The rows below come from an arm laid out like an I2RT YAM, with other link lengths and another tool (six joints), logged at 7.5 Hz.
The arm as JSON. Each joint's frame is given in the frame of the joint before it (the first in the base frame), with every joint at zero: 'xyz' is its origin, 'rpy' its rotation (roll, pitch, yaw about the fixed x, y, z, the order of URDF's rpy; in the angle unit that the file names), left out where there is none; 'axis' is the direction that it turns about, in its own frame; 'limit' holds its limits. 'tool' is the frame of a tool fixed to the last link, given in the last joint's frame.
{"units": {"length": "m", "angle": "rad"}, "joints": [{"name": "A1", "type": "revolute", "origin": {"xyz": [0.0, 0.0, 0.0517]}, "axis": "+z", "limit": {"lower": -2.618, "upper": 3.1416}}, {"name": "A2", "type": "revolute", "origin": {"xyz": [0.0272, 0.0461, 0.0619], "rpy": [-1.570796, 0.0, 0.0]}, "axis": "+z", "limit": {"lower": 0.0, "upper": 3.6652}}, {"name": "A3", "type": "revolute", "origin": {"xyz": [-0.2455, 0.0, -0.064], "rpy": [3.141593, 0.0, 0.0]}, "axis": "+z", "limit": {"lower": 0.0, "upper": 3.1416}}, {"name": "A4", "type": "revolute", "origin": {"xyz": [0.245, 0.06, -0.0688]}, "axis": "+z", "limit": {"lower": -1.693, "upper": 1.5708}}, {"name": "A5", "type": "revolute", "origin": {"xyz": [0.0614, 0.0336, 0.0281], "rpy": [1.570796, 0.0, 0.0]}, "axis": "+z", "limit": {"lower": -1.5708, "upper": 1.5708}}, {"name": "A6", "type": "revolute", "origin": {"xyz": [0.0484, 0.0, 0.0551], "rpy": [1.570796, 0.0, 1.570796]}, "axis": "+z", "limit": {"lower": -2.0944, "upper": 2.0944}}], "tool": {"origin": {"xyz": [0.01, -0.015, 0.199], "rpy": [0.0, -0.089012, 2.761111]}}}
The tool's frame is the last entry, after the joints.
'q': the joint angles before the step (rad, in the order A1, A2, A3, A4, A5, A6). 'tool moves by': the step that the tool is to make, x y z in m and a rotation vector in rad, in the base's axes. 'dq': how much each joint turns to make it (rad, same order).
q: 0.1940 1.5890 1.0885 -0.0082 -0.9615 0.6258
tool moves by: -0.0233 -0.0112 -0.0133 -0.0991 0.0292 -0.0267
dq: 0.0163 -0.0951 -0.0298 -0.1843 0.0854 -0.0886
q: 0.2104 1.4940 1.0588 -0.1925 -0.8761 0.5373
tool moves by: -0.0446 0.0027 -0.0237 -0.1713 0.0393 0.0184
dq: 0.1042 -0.0933 -0.0065 -0.2341 0.1656 -0.0903
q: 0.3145 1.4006 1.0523 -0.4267 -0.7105 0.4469
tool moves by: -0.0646 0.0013 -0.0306 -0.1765 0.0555 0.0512
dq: 0.1594 -0.1018 -0.0454 -0.1862 0.1773 -0.0177
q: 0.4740 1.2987 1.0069 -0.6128 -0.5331 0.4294
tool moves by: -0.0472 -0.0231 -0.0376 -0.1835 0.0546 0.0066
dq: 0.1223 -0.0641 -0.0614 -0.1333 0.1724 0.0239
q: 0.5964 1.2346 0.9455 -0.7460 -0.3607 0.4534
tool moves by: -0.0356 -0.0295 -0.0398 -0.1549 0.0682 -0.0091
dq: 0.0794 -0.0177 -0.0780 -0.0741 0.1148 0.0427
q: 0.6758 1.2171 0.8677 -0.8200 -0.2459 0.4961
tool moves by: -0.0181 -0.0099 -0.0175 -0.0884 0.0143 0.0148
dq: 0.0812 0.0127 -0.0264 -0.0212 0.0775 0.0419
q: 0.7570 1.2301 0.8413 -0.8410 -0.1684 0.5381
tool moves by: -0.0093 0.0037 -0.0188 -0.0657 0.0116 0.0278
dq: 0.0781 0.0774 0.0000 0.0275 0.0514 0.0364
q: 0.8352 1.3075 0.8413 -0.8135 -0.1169 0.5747
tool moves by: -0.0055 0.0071 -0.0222 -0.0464 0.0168 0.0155
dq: 0.0553 0.0989 -0.0001 0.0563 0.0274 0.0339
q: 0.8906 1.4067 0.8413 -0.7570 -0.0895 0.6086
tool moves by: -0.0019 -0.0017 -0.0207 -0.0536 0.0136 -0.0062
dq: 0.0276 0.0875 0.0003 0.0387 0.0294 0.0280
